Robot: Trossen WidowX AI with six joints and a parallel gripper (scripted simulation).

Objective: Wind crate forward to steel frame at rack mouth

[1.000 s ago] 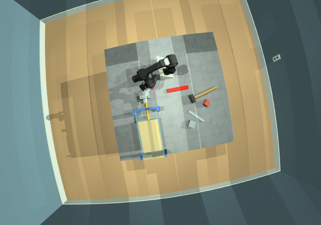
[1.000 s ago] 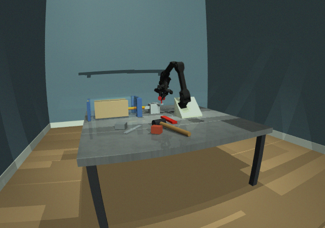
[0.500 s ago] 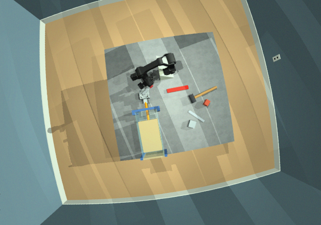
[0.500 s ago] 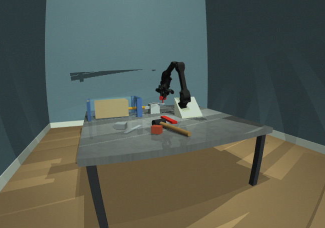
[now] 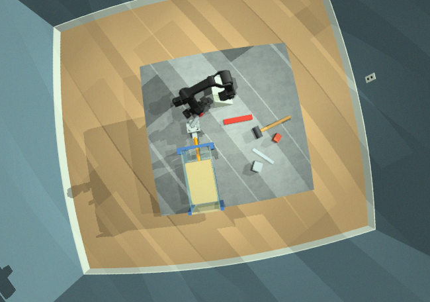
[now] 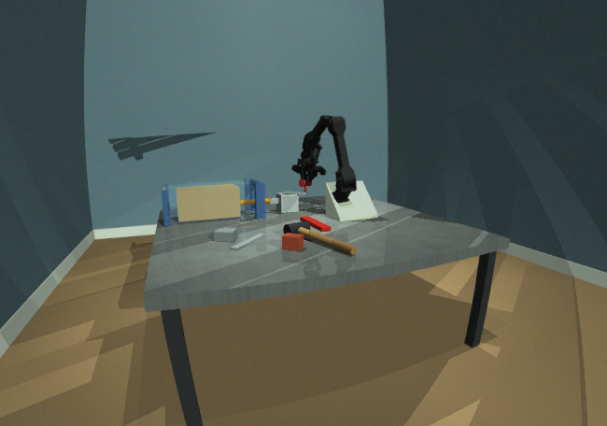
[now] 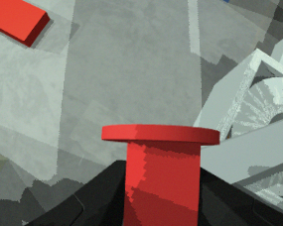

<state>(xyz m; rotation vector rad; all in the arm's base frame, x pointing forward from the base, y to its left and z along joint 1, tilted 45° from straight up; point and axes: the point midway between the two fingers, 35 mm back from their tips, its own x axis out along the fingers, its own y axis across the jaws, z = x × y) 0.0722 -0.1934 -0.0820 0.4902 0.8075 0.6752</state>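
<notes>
Right now the winch handle is 30 mm to the right of my gripper tip, 30 mm below it and 10 mm ahead of it. Round my gripper tip: grey winch 100 mm below, 90 mm to the right, 40 mm ahead; then red flat bar 270 mm to the left, 130 mm below, 90 mm ahead; then red spool-shaped handle grip 10 mm behind.
</notes>
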